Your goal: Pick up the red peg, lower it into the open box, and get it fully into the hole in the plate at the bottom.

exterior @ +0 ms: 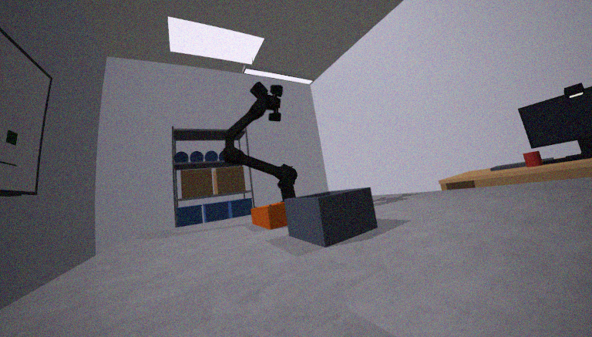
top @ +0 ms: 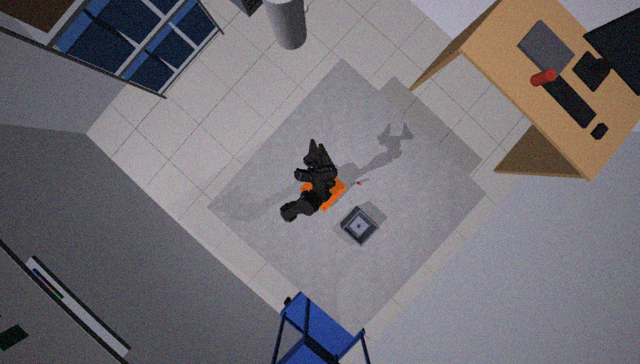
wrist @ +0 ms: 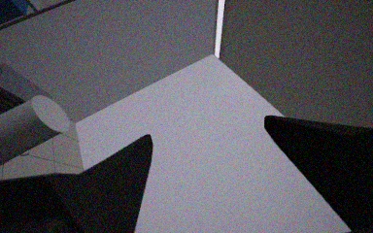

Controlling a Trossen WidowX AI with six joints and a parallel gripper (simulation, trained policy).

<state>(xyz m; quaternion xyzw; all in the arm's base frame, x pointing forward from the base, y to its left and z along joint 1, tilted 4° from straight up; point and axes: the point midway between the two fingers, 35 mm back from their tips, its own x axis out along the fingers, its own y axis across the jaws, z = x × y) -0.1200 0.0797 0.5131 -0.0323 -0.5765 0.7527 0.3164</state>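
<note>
My gripper tip is now 31 cm short of the red peg, 8 cm to the right of it and 55 cm above it. The rest, counted from my gripper tip: dark grey box 52 cm ahead, 7 cm to the right, 57 cm below.
</note>
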